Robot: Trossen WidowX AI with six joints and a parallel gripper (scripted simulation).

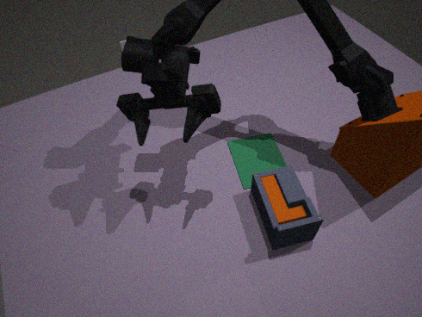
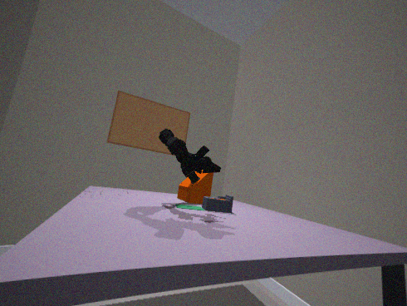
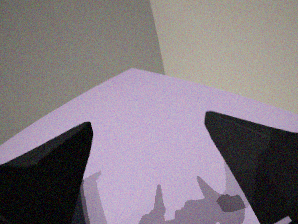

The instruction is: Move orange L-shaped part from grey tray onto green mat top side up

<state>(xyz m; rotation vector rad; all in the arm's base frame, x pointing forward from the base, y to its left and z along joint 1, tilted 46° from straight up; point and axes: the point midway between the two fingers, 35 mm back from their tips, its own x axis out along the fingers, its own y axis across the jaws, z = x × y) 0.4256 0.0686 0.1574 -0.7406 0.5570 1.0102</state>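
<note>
Right now the orange L-shaped part is 200 mm behind my gripper tip, 110 mm to the left of it and 170 mm below it. Also, from my gripper tip: green mat (220 mm behind, 50 mm to the right, 230 mm below).
</note>
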